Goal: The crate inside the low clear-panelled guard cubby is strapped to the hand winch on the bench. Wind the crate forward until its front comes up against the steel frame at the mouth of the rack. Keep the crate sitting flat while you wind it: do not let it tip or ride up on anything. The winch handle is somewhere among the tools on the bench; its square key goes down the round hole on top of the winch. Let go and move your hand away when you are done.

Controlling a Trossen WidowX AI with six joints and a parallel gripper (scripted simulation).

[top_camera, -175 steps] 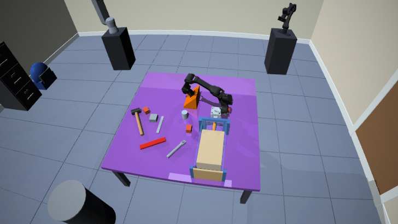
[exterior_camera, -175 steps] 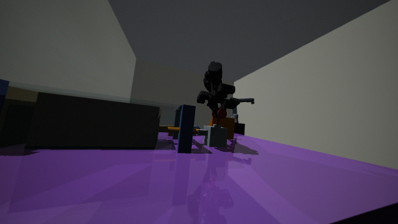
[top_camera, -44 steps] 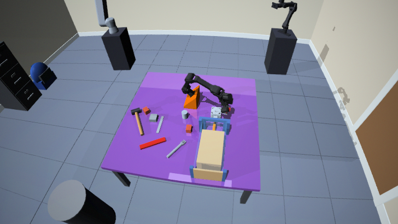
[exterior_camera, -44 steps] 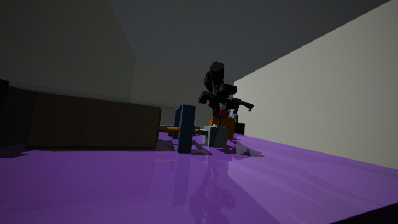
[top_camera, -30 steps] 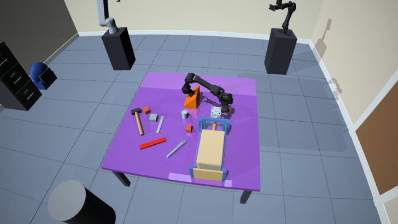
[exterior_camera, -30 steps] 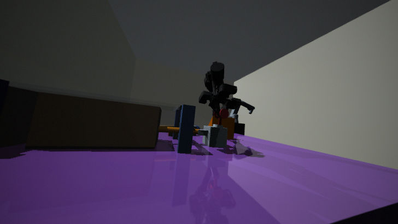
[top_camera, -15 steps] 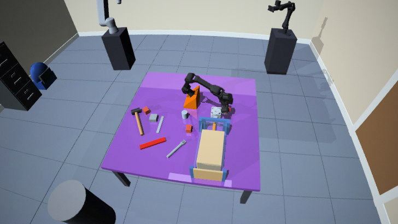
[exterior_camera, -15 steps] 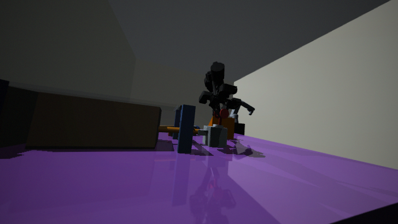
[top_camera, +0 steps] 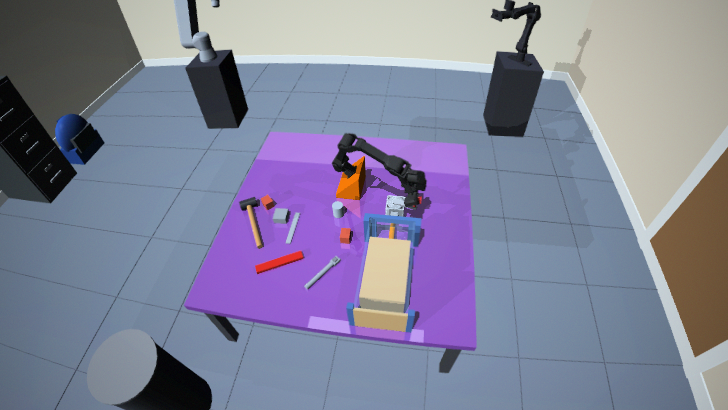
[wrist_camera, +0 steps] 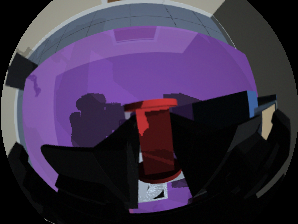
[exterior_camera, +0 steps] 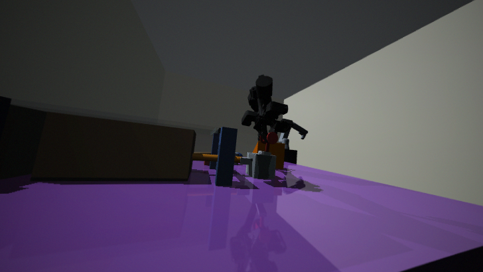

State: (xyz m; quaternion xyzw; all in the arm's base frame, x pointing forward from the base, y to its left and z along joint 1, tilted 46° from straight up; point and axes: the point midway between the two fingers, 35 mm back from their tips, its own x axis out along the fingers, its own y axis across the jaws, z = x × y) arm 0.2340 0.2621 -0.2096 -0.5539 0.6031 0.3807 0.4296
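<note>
Right now my gripper tip is 2 cm to the left of the red knob. The rest, counted from my gripper tip: grey bar (9 cm ahead, 63 cm to the right, 13 cm below); then grey winch (5 cm behind, 12 cm to the right, 10 cm below); then winch handle (1 cm behind, 5 cm to the right, 3 cm below).
</note>
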